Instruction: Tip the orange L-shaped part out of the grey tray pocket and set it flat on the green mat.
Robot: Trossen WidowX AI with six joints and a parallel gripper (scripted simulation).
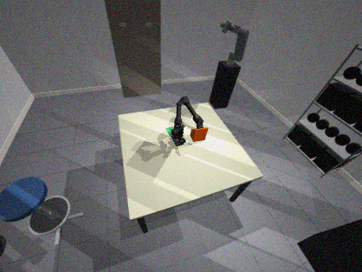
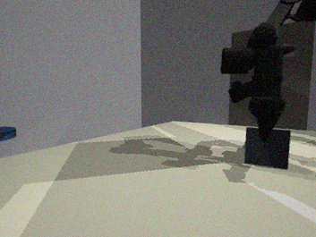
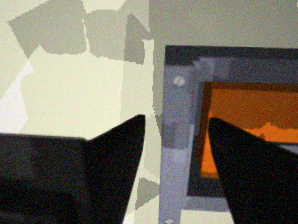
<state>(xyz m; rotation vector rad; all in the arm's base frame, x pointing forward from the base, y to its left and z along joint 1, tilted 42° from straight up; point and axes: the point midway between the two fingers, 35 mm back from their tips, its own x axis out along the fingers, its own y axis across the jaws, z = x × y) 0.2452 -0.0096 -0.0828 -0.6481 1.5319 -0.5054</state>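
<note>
Now: the orange L-shaped part 6 cm to the right of my gripper tip and 1 cm below it. Also, from my gripper tip: green mat (2 cm ahead, 22 cm to the right, 8 cm below).
</note>
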